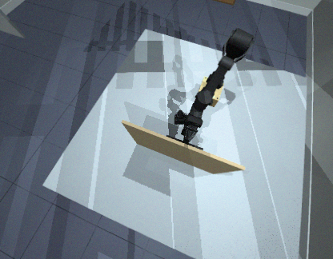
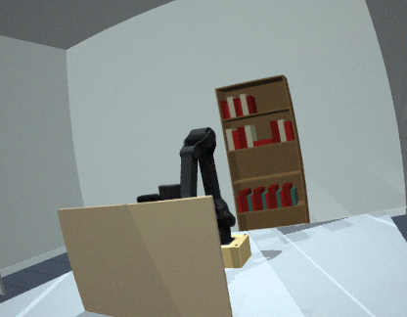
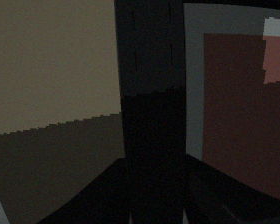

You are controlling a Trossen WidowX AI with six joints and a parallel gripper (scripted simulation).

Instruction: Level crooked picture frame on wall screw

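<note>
My gripper tip is 50 mm above the picture frame. From my gripper tip the other things lie so: tan wall panel (70 mm below, 20 mm to the right, 20 mm ahead).
</note>
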